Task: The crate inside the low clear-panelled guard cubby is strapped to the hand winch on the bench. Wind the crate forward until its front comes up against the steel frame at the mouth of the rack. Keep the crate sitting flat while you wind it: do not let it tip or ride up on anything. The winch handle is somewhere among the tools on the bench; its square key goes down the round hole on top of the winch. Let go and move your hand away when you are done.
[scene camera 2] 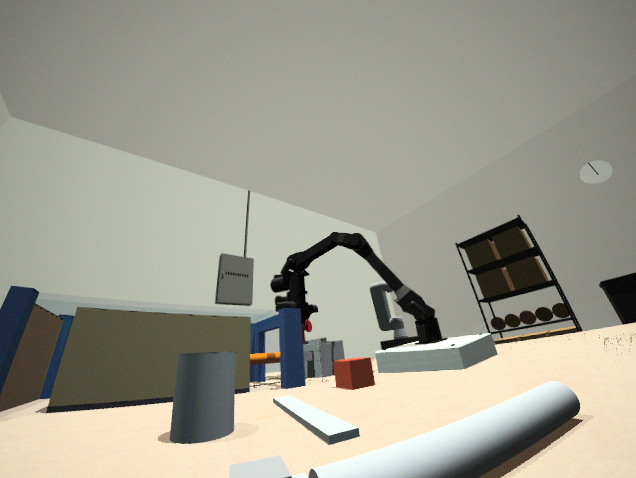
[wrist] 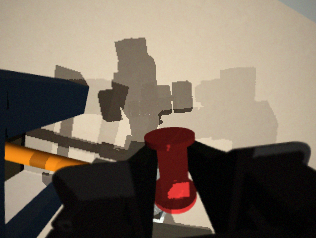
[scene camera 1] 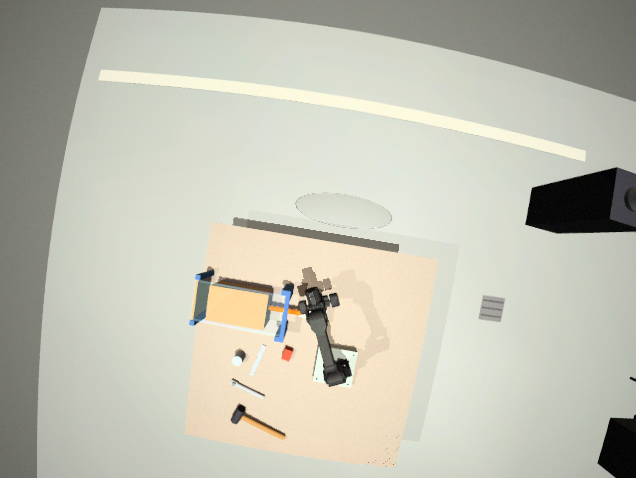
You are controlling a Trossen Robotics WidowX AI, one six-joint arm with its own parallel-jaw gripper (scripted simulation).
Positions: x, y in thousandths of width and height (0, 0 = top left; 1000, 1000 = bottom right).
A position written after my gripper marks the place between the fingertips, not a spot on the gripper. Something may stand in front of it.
Note:
I see my gripper (scene camera 2: 471, 698), a red knob (wrist: 555, 813), a flat grey bar (scene camera 2: 523, 901) and a red block (scene camera 2: 559, 781).
My gripper shows as well in the wrist view (wrist: 530, 595).

